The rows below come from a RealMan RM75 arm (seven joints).
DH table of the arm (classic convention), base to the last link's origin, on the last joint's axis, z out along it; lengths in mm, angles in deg. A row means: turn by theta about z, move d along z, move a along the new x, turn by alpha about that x. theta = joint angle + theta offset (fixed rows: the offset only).
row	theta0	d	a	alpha
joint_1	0	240.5	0	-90
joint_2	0	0	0	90
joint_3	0	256	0	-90
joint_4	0	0	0	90
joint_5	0	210	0	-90
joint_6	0	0	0	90
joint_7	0	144	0	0
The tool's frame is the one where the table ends.
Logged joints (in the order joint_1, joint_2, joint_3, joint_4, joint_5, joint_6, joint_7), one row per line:
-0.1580 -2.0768 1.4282 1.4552 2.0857 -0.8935 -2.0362
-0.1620 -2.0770 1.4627 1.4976 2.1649 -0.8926 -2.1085
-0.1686 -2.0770 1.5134 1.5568 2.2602 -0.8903 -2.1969
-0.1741 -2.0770 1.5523 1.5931 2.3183 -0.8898 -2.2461
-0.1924 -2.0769 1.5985 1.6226 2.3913 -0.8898 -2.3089
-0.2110 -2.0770 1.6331 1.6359 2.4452 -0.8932 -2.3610
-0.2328 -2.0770 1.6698 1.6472 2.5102 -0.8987 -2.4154
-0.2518 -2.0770 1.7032 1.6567 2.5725 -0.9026 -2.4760
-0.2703 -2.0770 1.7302 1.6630 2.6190 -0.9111 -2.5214
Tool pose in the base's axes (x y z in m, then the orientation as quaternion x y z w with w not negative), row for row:
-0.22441 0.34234 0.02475 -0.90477 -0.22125 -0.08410 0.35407
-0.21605 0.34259 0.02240 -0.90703 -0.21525 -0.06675 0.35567
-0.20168 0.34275 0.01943 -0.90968 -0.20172 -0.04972 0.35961
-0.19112 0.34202 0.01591 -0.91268 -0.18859 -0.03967 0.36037
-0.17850 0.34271 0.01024 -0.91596 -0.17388 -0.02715 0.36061
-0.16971 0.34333 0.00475 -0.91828 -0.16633 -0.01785 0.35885
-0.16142 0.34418 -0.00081 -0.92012 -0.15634 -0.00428 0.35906
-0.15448 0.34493 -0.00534 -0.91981 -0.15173 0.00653 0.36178
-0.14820 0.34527 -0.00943 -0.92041 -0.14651 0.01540 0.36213
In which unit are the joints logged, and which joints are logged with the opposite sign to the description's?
The joints are logged in radians. Opposite sign: joint_6.
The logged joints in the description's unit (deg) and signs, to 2 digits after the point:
-9.05 -118.99 81.83 83.38 119.50 51.19 -116.67
-9.28 -119.00 83.81 85.81 124.04 51.14 -120.81
-9.66 -119.00 86.71 89.20 129.50 51.01 -125.87
-9.98 -119.00 88.94 91.28 132.83 50.98 -128.69
-11.02 -119.00 91.59 92.97 137.01 50.98 -132.29
-12.09 -119.00 93.57 93.73 140.10 51.18 -135.28
-13.34 -119.00 95.67 94.38 143.82 51.49 -138.39
-14.43 -119.00 97.59 94.92 147.39 51.72 -141.86
-15.49 -119.00 99.13 95.28 150.06 52.20 -144.47

